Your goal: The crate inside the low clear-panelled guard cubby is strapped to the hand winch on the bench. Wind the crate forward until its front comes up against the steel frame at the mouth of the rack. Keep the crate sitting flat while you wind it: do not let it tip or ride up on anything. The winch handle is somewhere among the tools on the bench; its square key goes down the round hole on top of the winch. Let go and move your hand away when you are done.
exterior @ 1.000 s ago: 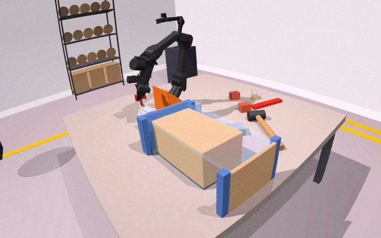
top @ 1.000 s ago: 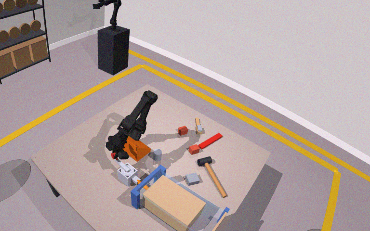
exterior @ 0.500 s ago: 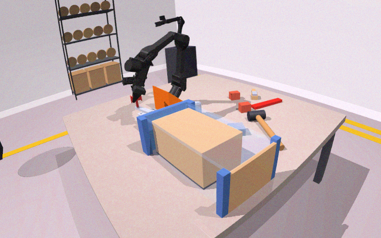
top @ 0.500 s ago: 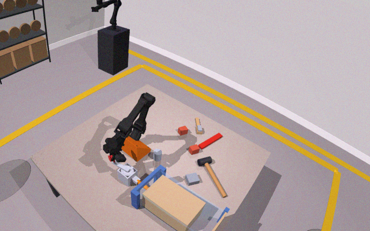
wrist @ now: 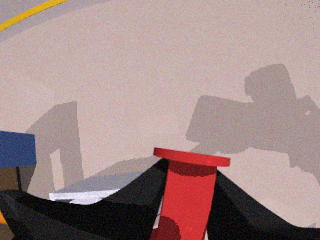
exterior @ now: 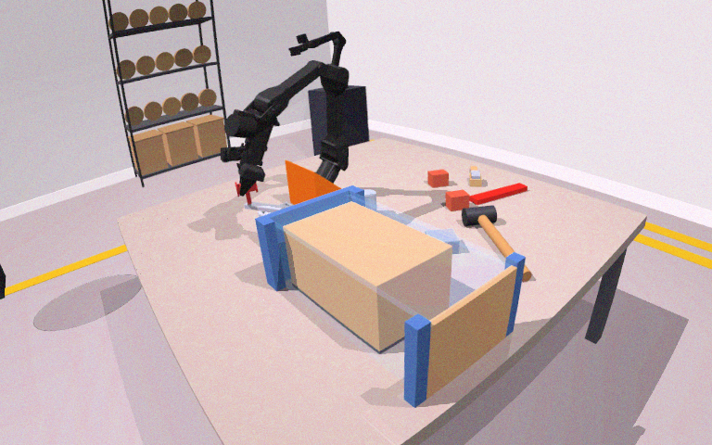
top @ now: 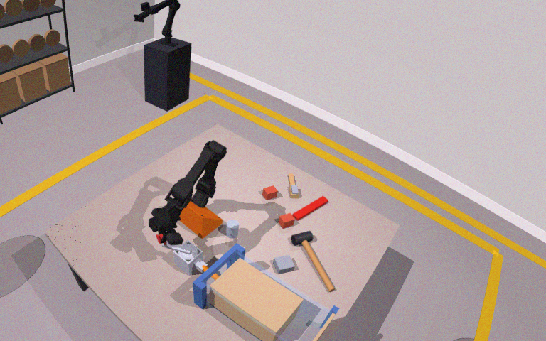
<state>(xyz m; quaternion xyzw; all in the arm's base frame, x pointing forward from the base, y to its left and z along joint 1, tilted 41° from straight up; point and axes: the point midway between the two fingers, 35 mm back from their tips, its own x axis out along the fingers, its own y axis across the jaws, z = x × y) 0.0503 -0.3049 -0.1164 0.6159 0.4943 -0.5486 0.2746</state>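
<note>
My gripper tip is 4 cm short of the winch handle, 3 cm to the right of it and 3 cm above it. The rest, counted from my gripper tip: red knob: 2 cm to the left, 1 cm ahead; grey hand winch: 10 cm below, 9 cm ahead, 5 cm to the left; blue steel frame: 26 cm ahead, 4 cm to the left, 3 cm below.
</note>
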